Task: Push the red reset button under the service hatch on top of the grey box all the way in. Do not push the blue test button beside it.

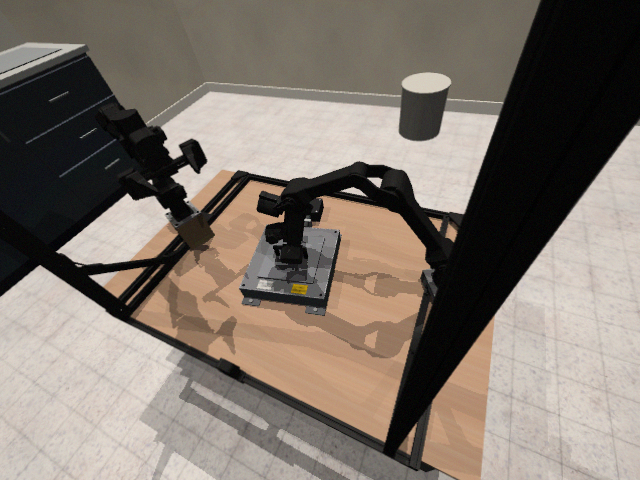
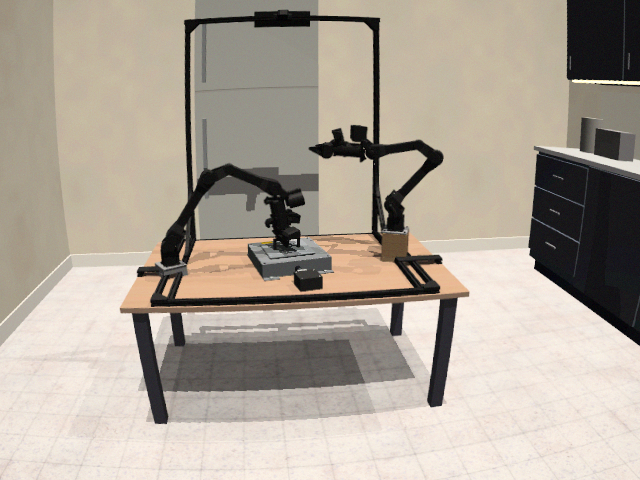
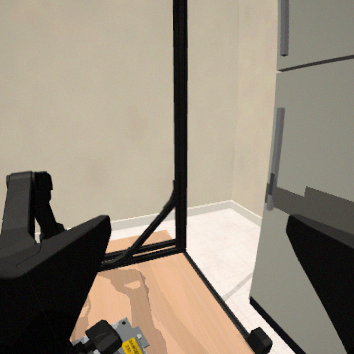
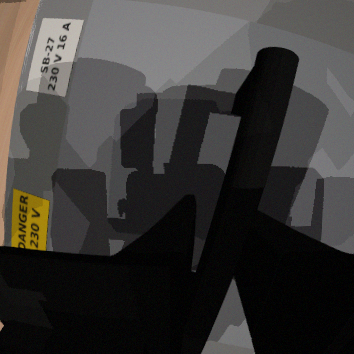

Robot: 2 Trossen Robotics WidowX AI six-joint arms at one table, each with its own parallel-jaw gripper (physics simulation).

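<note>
The grey box (image 1: 324,267) (image 2: 280,269) (image 3: 130,338) (image 4: 158,46) sits in the middle of the table. Its service hatch (image 1: 318,248) lies flat on top, with a black bar handle (image 4: 272,105). My right gripper (image 1: 290,254) (image 2: 286,242) (image 4: 206,203) is down on the box and shut on that handle. The red and blue buttons are hidden. My left gripper (image 1: 193,155) (image 2: 316,150) (image 3: 199,223) is open and empty, held high in the air away from the box.
A small black box (image 1: 314,210) (image 2: 308,279) stands on the table next to the grey box. A black frame (image 1: 499,214) (image 2: 376,119) (image 3: 180,123) rings the table. A grey bin (image 1: 424,106), a dark cabinet (image 2: 549,210) and a fridge (image 3: 316,140) stand around it.
</note>
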